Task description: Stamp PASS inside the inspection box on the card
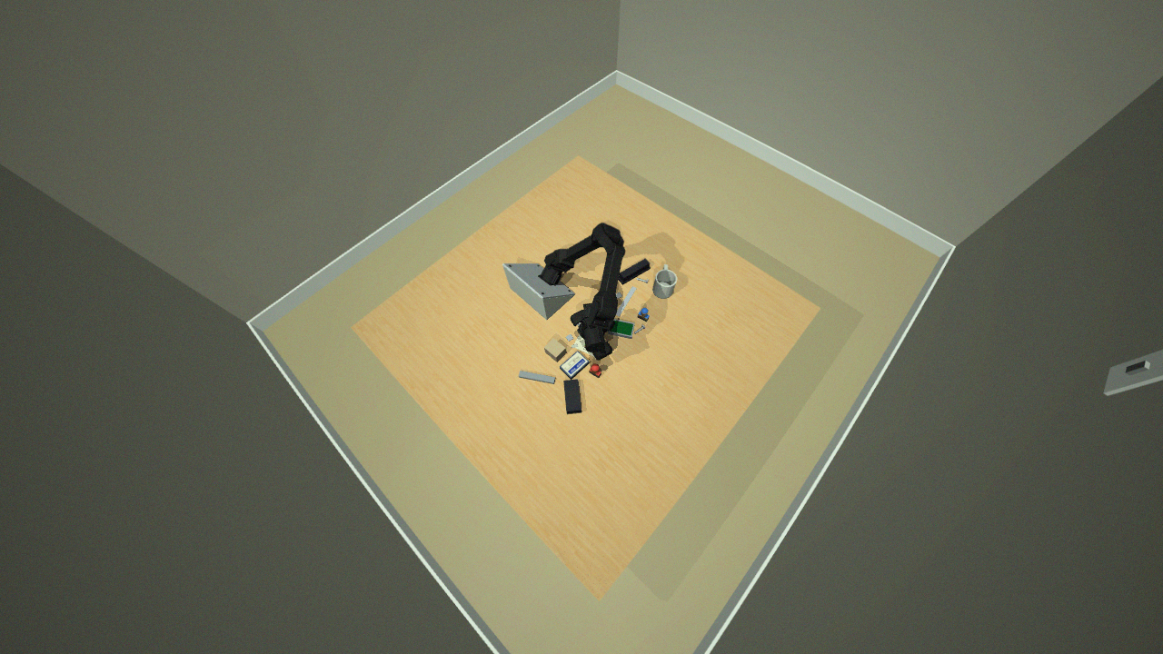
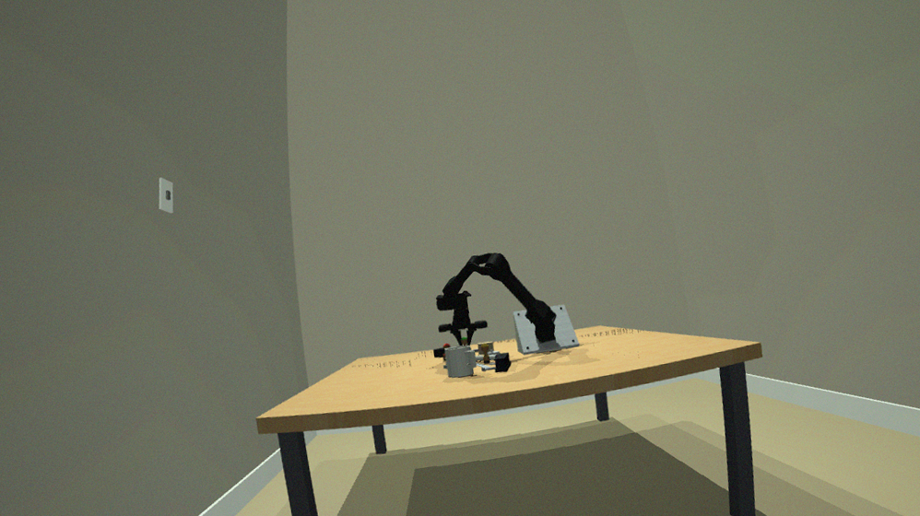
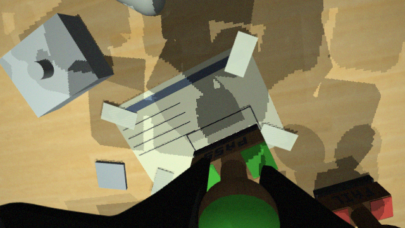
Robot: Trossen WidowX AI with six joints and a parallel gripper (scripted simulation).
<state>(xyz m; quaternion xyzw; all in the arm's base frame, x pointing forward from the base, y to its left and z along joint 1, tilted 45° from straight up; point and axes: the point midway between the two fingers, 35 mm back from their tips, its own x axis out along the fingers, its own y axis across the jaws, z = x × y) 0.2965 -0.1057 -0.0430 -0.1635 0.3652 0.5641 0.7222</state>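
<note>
Right now my gripper tip is 20 mm past the card, 10 mm to the right of it and 50 mm above it. The rest, counted from my gripper tip: stamp pad tin 10 mm behind, 90 mm to the right, 30 mm below; then red stamp 70 mm ahead, 60 mm to the right, 20 mm below; then pass stamp right at my gripper tip.
</note>
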